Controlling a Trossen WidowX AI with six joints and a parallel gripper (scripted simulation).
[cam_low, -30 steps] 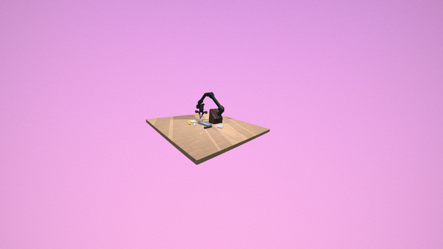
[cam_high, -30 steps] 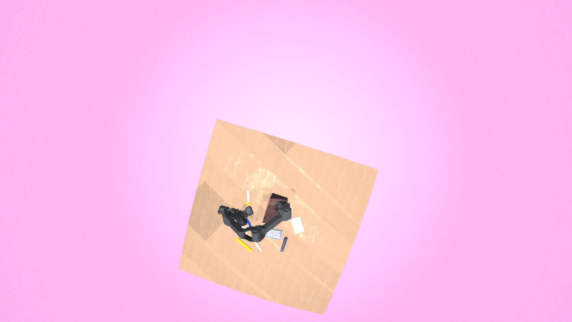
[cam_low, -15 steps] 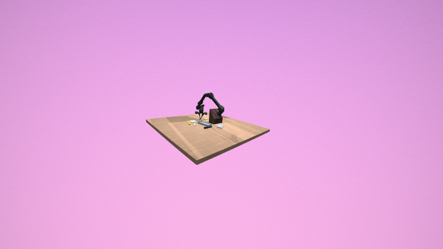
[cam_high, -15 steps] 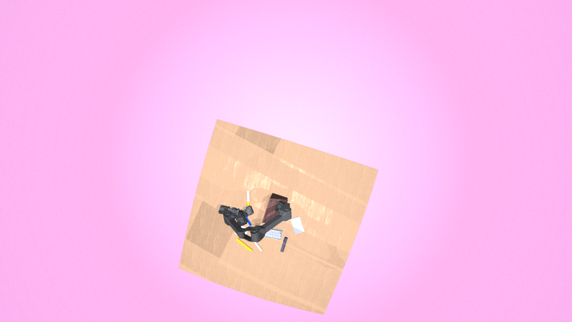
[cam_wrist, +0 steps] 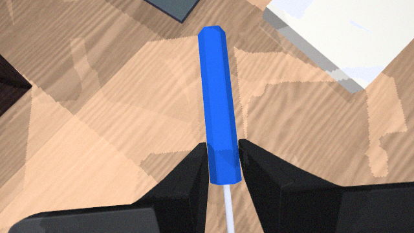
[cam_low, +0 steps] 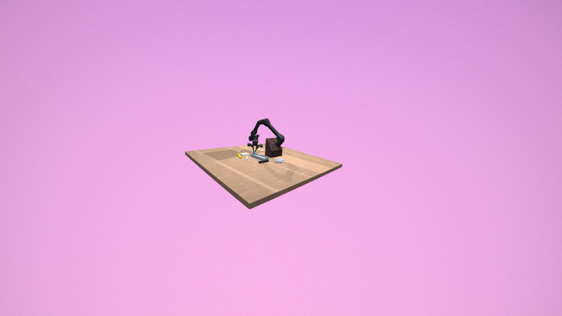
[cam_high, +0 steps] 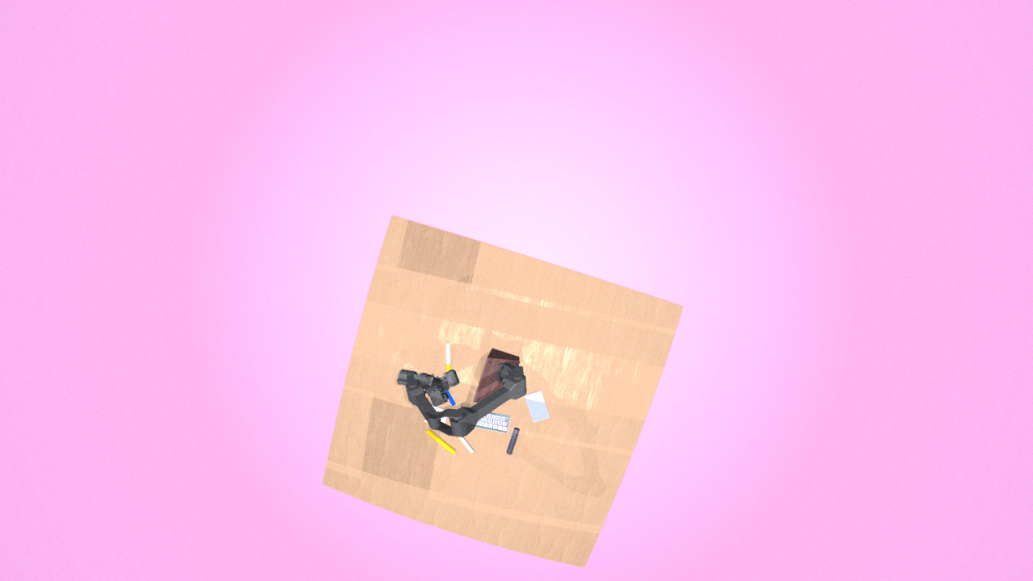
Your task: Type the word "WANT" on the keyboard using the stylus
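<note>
The white pad lies 130 mm ahead of my gripper tip, 10 mm to the right of it and 10 mm below it. Round my gripper tip: blue stylus right at my gripper tip; then dark pen 140 mm ahead, 330 mm to the left; then grey card 30 mm behind, 390 mm to the left, 10 mm below.
</note>
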